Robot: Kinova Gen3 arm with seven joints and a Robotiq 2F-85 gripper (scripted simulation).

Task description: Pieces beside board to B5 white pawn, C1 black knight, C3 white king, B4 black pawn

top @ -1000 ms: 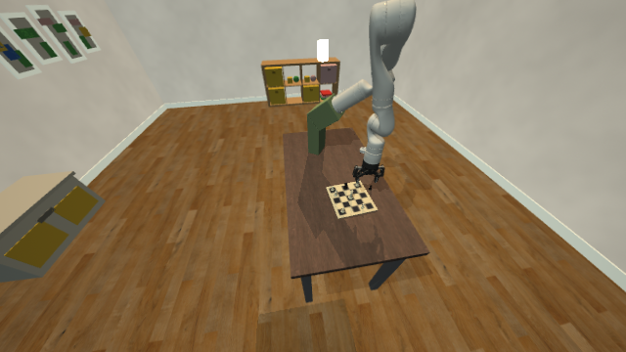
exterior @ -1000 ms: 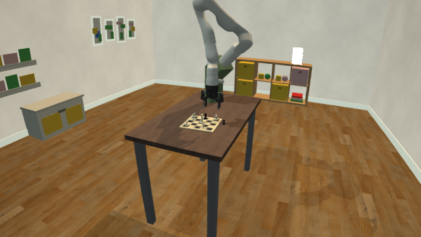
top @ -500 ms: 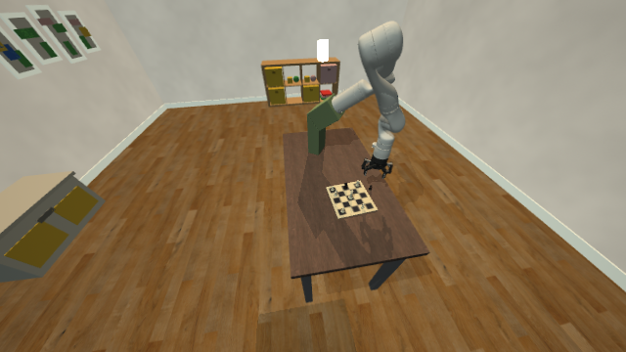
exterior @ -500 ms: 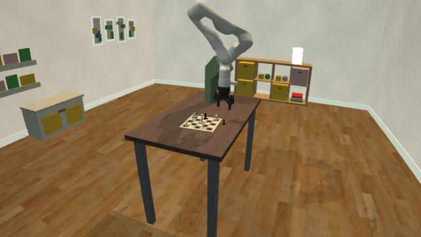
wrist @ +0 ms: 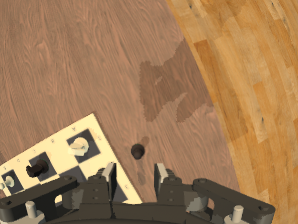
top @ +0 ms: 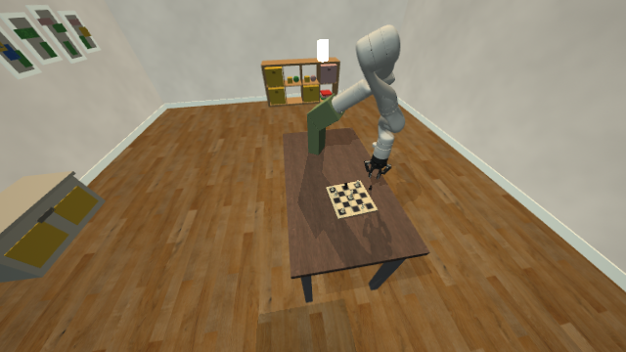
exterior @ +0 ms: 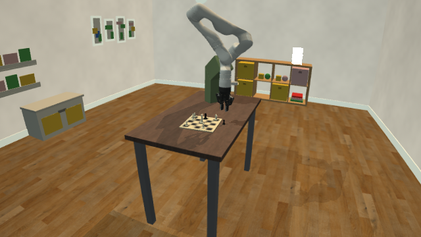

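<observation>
The black pawn lies 10 cm below my hand. The rest, counted from my hand: black knight: 2 cm behind, 14 cm to the right, 9 cm below; chessboard: 6 cm ahead, 13 cm to the right, 11 cm below; white king: 6 cm ahead, 13 cm to the right, 7 cm below.
</observation>
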